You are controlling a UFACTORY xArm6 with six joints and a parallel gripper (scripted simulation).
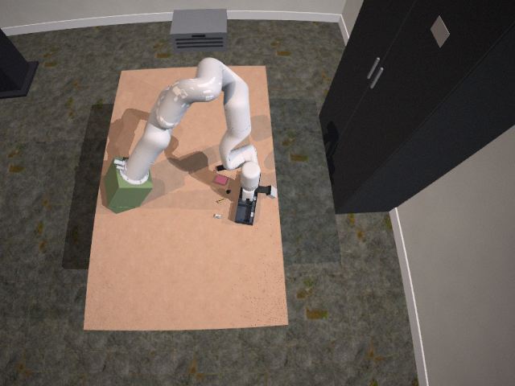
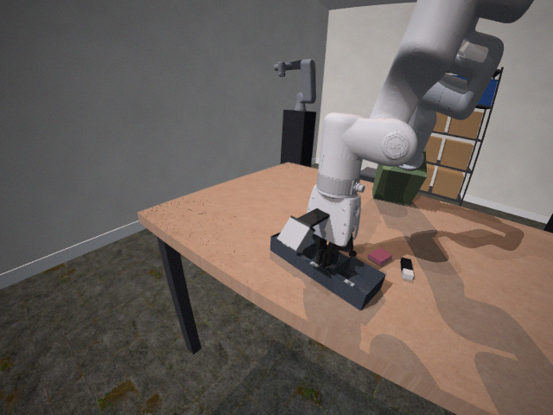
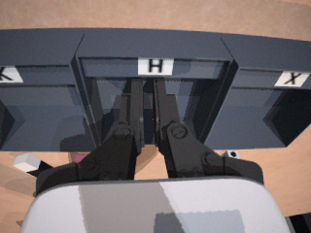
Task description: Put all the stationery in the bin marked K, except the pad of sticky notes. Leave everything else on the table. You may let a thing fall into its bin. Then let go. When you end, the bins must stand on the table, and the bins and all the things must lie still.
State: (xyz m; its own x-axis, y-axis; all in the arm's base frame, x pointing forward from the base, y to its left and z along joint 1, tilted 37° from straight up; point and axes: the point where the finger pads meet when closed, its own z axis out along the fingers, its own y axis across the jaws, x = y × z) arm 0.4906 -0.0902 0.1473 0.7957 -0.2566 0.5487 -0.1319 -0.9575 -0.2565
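Right now the dark bin tray is 2 cm below my hand. Also, from my hand: yellow bolt (13 cm behind, 3 cm below, 1 cm to the right); then black nut (10 cm behind, 4 cm to the left, 3 cm below); then pink sticky-note pad (13 cm behind, 10 cm to the left, 3 cm below).
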